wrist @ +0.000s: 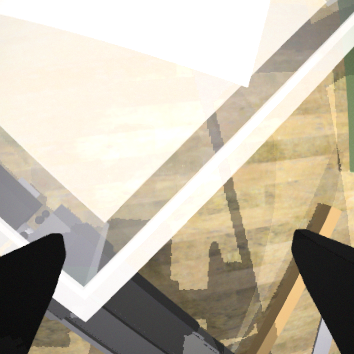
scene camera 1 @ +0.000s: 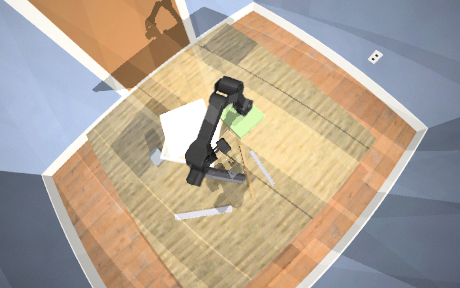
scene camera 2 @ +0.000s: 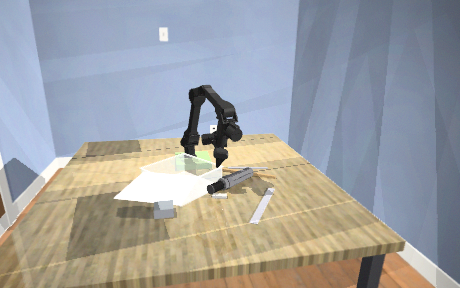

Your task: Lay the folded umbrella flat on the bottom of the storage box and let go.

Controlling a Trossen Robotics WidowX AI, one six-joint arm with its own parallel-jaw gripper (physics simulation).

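Frame: origin at the arm's base, x ahead, y left, z up, level; metres.
Seen in the pictures: gripper, fingertip midpoint: (wrist: 179, 243) (scene camera 2: 216, 162); arm's base, origin of the base link: (scene camera 1: 243, 109).
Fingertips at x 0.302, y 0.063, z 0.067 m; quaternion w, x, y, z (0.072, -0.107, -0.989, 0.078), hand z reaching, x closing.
Pixels of each thing's middle, then the offset from my fingertips to it.
- folded umbrella, body centre: (wrist: 106, 299) (scene camera 2: 231, 180) (scene camera 1: 217, 174) 0.052 m ahead, 0.057 m left, 0.073 m down
- storage box, body centre: (scene camera 2: 182, 177) (scene camera 1: 193, 138) 0.002 m back, 0.159 m right, 0.052 m down
- grey cube, body centre: (scene camera 2: 163, 209) (scene camera 1: 157, 156) 0.201 m ahead, 0.266 m right, 0.082 m down
- orange stick, body centre: (scene camera 2: 245, 172) (scene camera 1: 247, 173) 0.049 m back, 0.169 m left, 0.094 m down
The folded umbrella (scene camera 1: 230, 176) (scene camera 2: 237, 178) (wrist: 150, 310) is grey with a black handle and lies on the table outside the storage box. In the scene camera 2 view its handle end is beside the box's near right side; the arm hides part of it in the scene camera 1 view. The storage box (scene camera 1: 180, 132) (scene camera 2: 160, 187) (wrist: 200, 187) has a white bottom and clear walls. My gripper (scene camera 2: 218, 164) (wrist: 179, 243) is open and empty, pointing down. In the wrist view a box corner and part of the umbrella show below and between the fingers.
The arm's base stands on a green block (scene camera 1: 250, 120) (scene camera 2: 200, 160) (wrist: 350, 115). A grey cube (scene camera 1: 156, 157) (scene camera 2: 164, 209) sits beside the box. An orange stick (scene camera 1: 247, 174) (wrist: 287, 300), a pale strip (scene camera 1: 203, 213) (scene camera 2: 262, 206) and another pale strip (scene camera 1: 262, 168) lie around the umbrella.
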